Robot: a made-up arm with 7 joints.
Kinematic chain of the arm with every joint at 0, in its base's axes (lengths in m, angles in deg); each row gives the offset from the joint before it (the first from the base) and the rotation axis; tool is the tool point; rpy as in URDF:
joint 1: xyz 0 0 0 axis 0.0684 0.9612 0.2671
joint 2: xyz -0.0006 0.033 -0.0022 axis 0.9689 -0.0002 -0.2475
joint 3: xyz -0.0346 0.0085 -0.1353 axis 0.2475 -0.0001 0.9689
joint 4: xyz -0.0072 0 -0.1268 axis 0.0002 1 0
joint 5: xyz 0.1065 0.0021 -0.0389 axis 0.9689 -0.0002 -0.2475
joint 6: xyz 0.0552 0 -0.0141 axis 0.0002 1 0
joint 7: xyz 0.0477 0 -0.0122 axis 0.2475 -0.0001 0.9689
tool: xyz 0 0 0 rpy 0 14.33 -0.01
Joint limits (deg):
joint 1: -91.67..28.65
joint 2: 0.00..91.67
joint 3: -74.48..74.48
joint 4: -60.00..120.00
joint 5: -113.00..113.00
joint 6: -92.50..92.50
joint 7: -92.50..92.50
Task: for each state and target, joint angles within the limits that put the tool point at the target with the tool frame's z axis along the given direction. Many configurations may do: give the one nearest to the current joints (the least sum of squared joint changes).
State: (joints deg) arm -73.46 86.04 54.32 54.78 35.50 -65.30 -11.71
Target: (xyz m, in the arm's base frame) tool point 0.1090 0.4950 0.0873 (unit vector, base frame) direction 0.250 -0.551 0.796
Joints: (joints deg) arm -50.70 86.68 73.34 73.19 39.16 -15.45 -11.71
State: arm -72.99 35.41 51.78 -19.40 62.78 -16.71 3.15
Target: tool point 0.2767 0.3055 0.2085 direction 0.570 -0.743 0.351
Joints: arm -91.67 53.07 36.68 26.17 90.04 4.65 3.15
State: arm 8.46 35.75 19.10 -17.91 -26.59 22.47 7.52
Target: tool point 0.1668 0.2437 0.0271 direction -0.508 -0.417 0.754
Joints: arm -8.92 56.92 46.76 -35.81 -43.05 19.29 7.52
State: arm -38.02 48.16 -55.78 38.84 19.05 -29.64 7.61
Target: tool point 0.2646 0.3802 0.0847 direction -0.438 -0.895 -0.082
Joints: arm -70.64 85.11 -29.63 67.50 -1.75 -72.51 7.62
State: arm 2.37 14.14 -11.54 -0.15 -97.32 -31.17 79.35
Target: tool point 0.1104 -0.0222 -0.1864 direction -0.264 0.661 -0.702
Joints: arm 6.46 0.00 -34.38 -48.07 -112.82 -52.78 79.35
